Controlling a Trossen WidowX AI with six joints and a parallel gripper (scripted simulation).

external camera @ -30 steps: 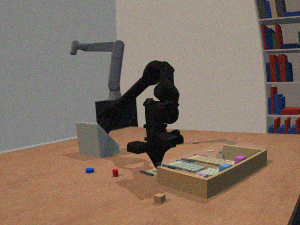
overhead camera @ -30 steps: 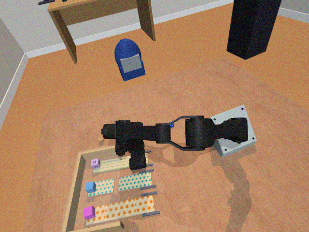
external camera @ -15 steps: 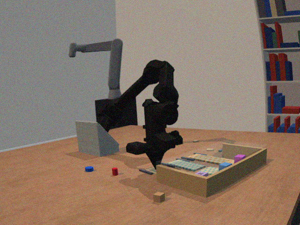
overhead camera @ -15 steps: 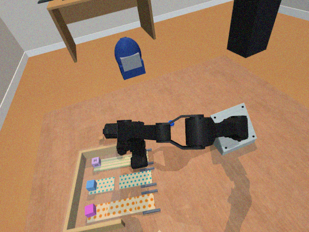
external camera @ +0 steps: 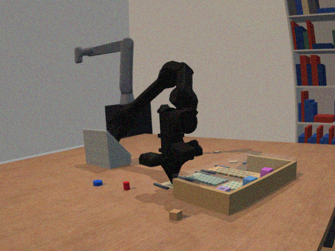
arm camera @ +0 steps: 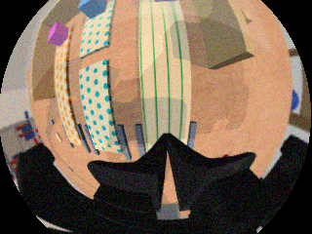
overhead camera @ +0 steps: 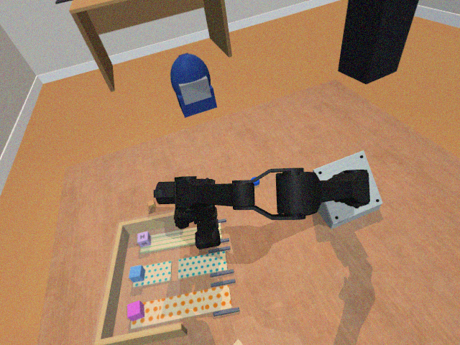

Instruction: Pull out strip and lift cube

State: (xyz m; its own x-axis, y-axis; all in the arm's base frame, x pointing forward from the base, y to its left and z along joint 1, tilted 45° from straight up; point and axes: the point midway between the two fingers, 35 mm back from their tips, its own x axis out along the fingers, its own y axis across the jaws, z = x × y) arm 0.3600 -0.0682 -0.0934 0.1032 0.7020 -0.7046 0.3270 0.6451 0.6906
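My gripper tip is 100 mm past the red cylinder, 90 mm to the left of it and 10 mm below it. From my gripper tip the other things lie so: small tan cube (140 mm ahead, 200 mm to the right); then blue disc (210 mm behind, 110 mm to the right).
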